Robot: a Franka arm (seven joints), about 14 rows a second.
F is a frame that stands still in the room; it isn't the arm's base.
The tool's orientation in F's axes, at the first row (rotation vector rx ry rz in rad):
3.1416 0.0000 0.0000
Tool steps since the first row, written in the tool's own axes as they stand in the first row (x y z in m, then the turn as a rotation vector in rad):
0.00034 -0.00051 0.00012 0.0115 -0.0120 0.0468
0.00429 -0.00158 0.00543 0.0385 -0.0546 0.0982
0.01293 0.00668 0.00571 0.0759 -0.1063 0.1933
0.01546 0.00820 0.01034 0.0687 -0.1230 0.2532
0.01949 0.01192 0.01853 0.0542 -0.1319 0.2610
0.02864 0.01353 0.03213 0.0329 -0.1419 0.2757
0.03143 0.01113 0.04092 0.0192 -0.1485 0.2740
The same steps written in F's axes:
0.00034 0.00051 -0.00012 0.0115 0.0120 -0.0468
0.00429 0.00158 -0.00543 0.0385 0.0546 -0.0982
0.01293 -0.00668 -0.00571 0.0759 0.1063 -0.1933
0.01546 -0.00820 -0.01034 0.0687 0.1230 -0.2532
0.01949 -0.01192 -0.01853 0.0542 0.1319 -0.2610
0.02864 -0.01353 -0.03213 0.0329 0.1419 -0.2757
0.03143 -0.01113 -0.04092 0.0192 0.1485 -0.2740

